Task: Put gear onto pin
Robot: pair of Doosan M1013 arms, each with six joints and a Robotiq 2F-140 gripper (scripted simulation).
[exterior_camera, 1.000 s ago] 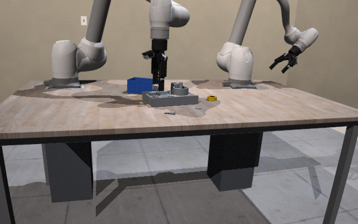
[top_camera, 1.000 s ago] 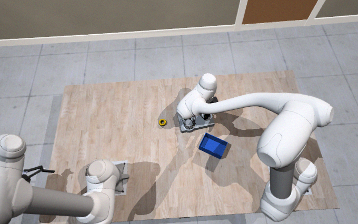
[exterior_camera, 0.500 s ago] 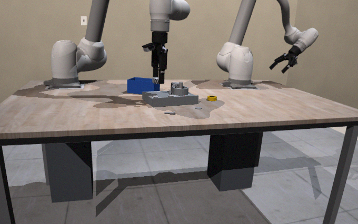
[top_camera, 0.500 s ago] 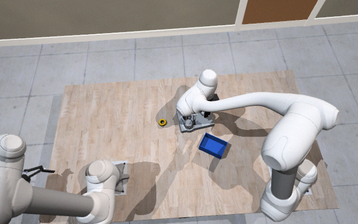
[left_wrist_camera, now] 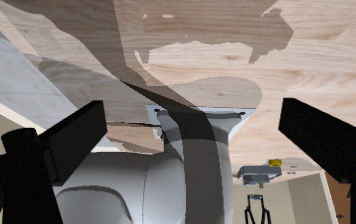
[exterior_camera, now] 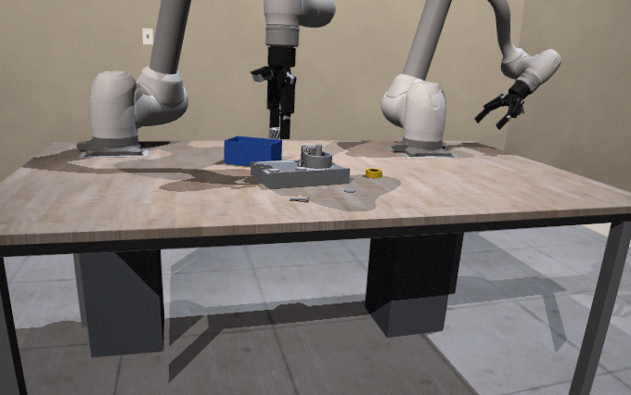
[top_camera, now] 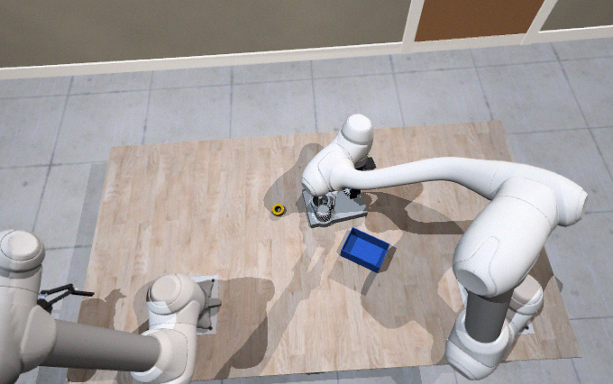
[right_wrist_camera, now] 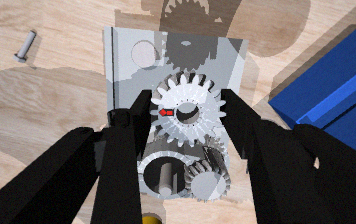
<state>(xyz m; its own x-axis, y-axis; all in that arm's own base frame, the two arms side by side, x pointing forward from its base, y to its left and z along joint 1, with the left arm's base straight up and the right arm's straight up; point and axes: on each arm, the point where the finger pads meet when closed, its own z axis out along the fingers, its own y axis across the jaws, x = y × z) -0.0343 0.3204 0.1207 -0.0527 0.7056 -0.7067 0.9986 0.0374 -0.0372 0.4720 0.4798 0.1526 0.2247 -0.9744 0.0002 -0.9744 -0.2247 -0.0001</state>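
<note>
The loose gear lies 2 cm below my right hand. Round my right hand: bolt: 22 cm ahead, 3 cm to the left, 15 cm below; blue bin: 22 cm behind, 5 cm to the right, 13 cm below.
</note>
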